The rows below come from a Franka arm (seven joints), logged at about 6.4 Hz.
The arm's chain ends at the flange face. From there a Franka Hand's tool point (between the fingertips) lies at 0.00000 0.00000 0.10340 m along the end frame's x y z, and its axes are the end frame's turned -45 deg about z.
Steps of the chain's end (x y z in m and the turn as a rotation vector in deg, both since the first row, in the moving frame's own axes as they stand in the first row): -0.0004, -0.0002, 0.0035, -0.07, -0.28, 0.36; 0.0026, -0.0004, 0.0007, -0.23, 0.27, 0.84; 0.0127, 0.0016, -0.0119, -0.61, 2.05, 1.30; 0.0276, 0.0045, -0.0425, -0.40, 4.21, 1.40; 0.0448, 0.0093, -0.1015, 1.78, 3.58, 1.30; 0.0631, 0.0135, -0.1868, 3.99, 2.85, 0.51; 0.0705, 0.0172, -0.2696, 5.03, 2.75, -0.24
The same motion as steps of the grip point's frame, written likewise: -0.0006, -0.0007, 0.0035, 0.15, -0.25, 0.36; 0.0022, 0.0022, 0.0007, -0.35, 0.03, 0.84; 0.0096, 0.0135, -0.0120, -1.88, 1.02, 1.30; 0.0211, 0.0286, -0.0428, -3.26, 2.69, 1.40; 0.0319, 0.0406, -0.1018, -1.27, 3.79, 1.30; 0.0438, 0.0528, -0.1872, 0.81, 4.84, 0.51; 0.0476, 0.0591, -0.2701, 1.61, 5.50, -0.24
